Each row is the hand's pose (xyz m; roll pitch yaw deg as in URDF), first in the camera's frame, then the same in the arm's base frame.
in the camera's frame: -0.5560 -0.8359 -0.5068 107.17 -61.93 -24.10
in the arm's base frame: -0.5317 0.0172 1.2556 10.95 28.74 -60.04
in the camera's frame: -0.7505 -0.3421 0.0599 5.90 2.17 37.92
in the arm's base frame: -0.0122 0.2322 0.7202 -144.59 54.91 -174.19
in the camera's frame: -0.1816 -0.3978 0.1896 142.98 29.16 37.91
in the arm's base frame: -0.2593 -0.2092 0.4240 -17.89 30.13 170.84
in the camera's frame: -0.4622 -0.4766 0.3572 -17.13 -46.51 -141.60
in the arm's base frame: 0.0523 -0.1589 0.5399 146.35 -13.72 -15.26
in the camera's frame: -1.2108 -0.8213 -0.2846 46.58 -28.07 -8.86
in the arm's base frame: 0.0465 0.3377 1.4588 -60.14 32.96 -101.16
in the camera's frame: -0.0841 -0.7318 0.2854 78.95 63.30 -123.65
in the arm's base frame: -0.2162 -0.5327 0.5781 79.37 -54.67 151.72
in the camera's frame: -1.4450 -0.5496 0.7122 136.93 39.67 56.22
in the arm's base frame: 0.9451 0.2497 0.9048 -42.68 22.36 152.27
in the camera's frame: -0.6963 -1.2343 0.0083 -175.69 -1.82 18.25
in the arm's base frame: -0.0086 -0.3772 1.3761 55.14 44.99 -146.74
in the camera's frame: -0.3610 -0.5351 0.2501 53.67 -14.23 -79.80
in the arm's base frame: -0.0889 -0.2158 0.5841 -81.47 -30.33 -78.78
